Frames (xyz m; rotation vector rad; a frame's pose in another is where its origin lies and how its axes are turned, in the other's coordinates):
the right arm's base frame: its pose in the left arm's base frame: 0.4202 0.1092 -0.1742 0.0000 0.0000 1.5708
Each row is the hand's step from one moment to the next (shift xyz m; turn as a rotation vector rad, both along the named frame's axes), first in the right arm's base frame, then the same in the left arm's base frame.
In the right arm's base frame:
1: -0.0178 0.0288 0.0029 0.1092 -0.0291 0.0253
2: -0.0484 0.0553 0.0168 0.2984 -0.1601 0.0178
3: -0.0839 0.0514 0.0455 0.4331 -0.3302 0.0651
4: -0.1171 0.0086 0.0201 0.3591 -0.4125 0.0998
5: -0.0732 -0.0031 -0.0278 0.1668 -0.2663 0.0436
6: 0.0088 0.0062 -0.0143 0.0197 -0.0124 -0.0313
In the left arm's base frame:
1: -0.0288 -0.0178 0.0029 0.0291 0.1092 0.0253
2: -0.0553 -0.0484 0.0168 0.1601 0.2984 0.0178
3: -0.0514 -0.0839 0.0455 0.3302 0.4331 0.0651
4: -0.0086 -0.1171 0.0201 0.4125 0.3591 0.0998
5: 0.0031 -0.0732 -0.0278 0.2663 0.1668 0.0436
6: -0.0062 0.0088 -0.0143 0.0124 0.0197 -0.0313

